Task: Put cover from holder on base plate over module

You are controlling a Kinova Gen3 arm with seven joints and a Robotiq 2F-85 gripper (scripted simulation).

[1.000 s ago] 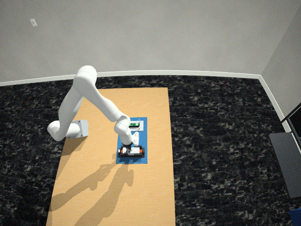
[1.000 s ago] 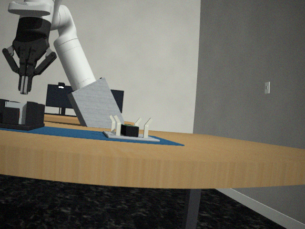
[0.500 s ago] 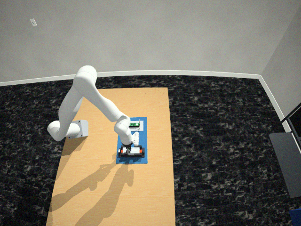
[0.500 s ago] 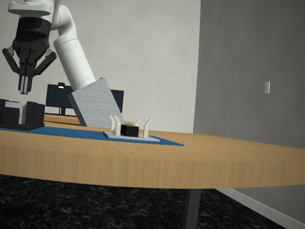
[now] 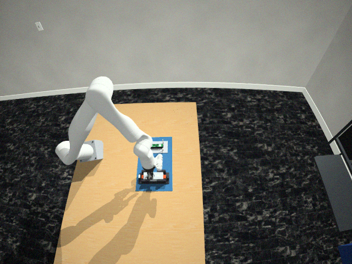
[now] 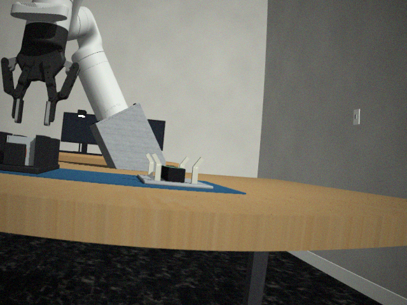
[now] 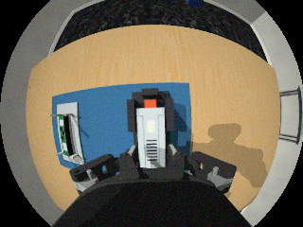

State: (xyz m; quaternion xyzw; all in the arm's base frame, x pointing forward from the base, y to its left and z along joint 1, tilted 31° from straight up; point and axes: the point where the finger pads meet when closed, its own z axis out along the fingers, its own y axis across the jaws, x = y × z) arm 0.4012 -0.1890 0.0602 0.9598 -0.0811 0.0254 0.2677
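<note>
The cover is 60 mm below my hand and 10 mm ahead of it.
</note>
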